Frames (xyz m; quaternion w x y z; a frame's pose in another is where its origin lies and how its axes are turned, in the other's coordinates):
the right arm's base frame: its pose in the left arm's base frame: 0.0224 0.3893 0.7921 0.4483 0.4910 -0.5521 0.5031
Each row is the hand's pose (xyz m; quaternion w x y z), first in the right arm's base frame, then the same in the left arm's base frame.
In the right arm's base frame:
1: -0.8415 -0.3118 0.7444 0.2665 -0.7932 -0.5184 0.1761
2: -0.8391 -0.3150 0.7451 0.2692 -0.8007 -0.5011 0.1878
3: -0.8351 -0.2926 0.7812 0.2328 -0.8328 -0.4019 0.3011
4: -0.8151 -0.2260 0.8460 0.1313 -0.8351 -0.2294 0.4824
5: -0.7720 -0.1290 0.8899 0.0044 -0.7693 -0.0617 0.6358
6: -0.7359 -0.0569 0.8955 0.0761 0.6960 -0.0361 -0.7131
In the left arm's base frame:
1: 0.4289 -0.2789 -0.0726 0.1341 -0.0612 -0.8651 -0.4795
2: 0.4318 -0.2799 -0.0699 0.1427 -0.0784 -0.8683 -0.4685
3: 0.4090 -0.3159 -0.0719 0.1399 -0.2231 -0.8756 -0.4050
4: 0.3405 -0.3815 -0.0657 0.0996 -0.4608 -0.8324 -0.2914
5: 0.2391 -0.4280 -0.0383 0.0258 -0.6627 -0.7294 -0.1678
6: 0.1633 -0.4360 -0.0114 0.0312 0.7612 0.6421 0.0851

